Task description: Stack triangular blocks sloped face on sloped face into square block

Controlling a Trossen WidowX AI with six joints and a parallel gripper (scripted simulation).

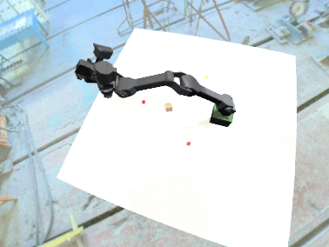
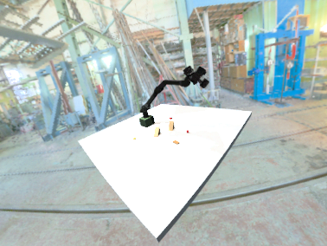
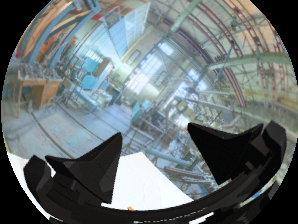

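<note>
Right now my gripper tip is 410 mm above the tan triangular block, 310 mm past it and 60 mm to the left of it.
</note>
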